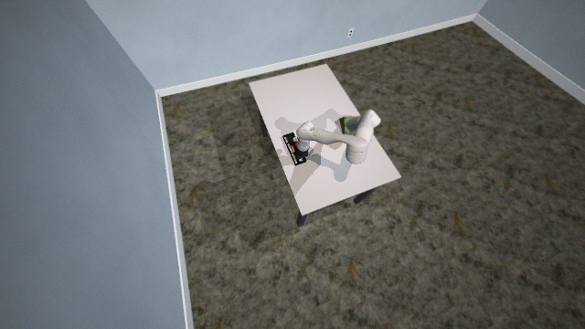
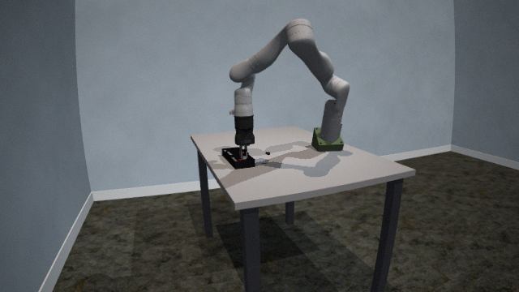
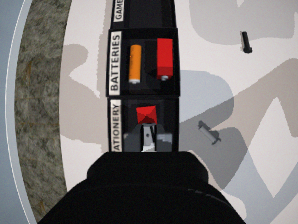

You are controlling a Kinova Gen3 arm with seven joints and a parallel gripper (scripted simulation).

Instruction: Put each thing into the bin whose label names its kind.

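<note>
Now: hand 8 cm to the left of the red block, 3 cm above it and 1 cm past it. The rest, counted from my hand: grey screw 9 cm behind, 4 cm below, 1 cm to the left; grey-white piece 1 cm below; orange battery 8 cm to the right, 4 cm below, 2 cm ahead.
</note>
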